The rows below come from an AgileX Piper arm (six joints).
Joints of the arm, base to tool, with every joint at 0 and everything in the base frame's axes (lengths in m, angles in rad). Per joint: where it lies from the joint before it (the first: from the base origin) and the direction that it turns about. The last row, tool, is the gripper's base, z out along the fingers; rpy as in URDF.
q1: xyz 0 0 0.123 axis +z
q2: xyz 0 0 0 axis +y
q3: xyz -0.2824 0 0.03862 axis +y
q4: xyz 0.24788 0 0.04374 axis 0.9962 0 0.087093
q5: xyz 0 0 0 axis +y
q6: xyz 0.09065 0 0.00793 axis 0.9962 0 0.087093
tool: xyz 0 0 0 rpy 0 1.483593 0
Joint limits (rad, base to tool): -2.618..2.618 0..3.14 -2.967..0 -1.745..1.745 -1.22..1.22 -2.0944..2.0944
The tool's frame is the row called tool.
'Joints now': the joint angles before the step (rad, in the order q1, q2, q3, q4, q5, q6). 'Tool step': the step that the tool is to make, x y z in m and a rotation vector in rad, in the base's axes. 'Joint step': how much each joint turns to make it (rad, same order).
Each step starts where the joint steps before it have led.
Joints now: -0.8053 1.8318 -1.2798 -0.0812 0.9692 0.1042
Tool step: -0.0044 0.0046 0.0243 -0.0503 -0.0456 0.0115
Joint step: 0.0000 -0.0687 0.0001 0.0000 0.0001 -0.0117
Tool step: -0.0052 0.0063 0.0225 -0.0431 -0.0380 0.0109
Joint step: 0.0019 -0.0652 -0.0003 0.0000 0.0074 -0.0099
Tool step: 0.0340 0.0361 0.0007 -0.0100 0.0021 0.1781
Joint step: 0.1449 -0.0015 -0.0002 0.0001 -0.0057 -0.0341
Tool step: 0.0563 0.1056 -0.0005 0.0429 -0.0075 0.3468
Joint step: 0.3408 -0.0003 0.0004 0.0504 0.0122 -0.0238
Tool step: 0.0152 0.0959 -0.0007 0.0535 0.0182 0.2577
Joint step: 0.2747 0.0003 0.0000 0.0521 0.0272 0.0000
